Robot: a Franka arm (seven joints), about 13 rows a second.
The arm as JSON. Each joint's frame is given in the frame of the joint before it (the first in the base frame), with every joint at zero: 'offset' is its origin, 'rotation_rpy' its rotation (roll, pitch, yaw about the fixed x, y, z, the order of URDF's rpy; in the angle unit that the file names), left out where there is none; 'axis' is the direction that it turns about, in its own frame. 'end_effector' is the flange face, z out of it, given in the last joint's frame.
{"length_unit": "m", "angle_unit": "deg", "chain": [
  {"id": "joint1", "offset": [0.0, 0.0, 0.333], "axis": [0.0, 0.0, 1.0]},
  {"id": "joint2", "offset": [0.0, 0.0, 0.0], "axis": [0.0, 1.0, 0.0]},
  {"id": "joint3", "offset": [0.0, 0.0, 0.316], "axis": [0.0, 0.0, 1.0]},
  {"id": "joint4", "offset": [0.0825, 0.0, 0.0], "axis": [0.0, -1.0, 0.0]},
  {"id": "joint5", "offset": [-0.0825, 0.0, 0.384], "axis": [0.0, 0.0, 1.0]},
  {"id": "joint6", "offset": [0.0, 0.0, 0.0], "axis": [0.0, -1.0, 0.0]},
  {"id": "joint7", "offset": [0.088, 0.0, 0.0], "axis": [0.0, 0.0, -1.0]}
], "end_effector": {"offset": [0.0, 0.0, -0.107], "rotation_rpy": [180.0, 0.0, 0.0]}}
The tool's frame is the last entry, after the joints.
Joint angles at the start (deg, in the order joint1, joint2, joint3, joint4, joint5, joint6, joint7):
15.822 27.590 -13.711 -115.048 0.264 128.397 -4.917
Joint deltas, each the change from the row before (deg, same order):
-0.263 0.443 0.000 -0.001 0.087 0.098 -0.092
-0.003 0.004 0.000 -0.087 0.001 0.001 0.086
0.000 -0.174 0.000 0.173 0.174 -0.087 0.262
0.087 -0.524 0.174 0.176 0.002 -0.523 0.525
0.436 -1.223 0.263 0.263 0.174 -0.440 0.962
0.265 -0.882 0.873 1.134 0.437 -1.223 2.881
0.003 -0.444 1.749 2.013 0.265 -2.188 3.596
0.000 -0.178 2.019 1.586 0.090 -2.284 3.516
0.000 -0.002 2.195 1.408 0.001 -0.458 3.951
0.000 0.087 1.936 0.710 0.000 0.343 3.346
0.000 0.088 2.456 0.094 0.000 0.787 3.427
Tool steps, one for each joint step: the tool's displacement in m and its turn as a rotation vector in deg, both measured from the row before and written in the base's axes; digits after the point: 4 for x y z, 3 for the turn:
-0.0007 -0.0029 -0.0043 -0.039 0.337 -0.232
-0.0006 -0.0001 -0.0006 -0.026 0.079 -0.096
0.0013 0.0004 0.0027 0.098 -0.292 -0.380
0.0010 0.0030 0.0055 0.082 -0.198 -0.303
0.0028 0.0080 0.0130 0.339 -1.079 -0.411
0.0051 0.0131 0.0140 0.315 -0.942 -2.078
0.0062 0.0197 0.0141 0.325 -0.343 -2.099
0.0018 0.0216 0.0087 0.165 0.506 -1.671
0.0032 0.0236 0.0081 0.254 -0.935 -1.808
0.0006 0.0204 0.0037 0.331 -0.904 -1.488
-0.0038 0.0249 0.0001 0.557 -0.632 -1.135

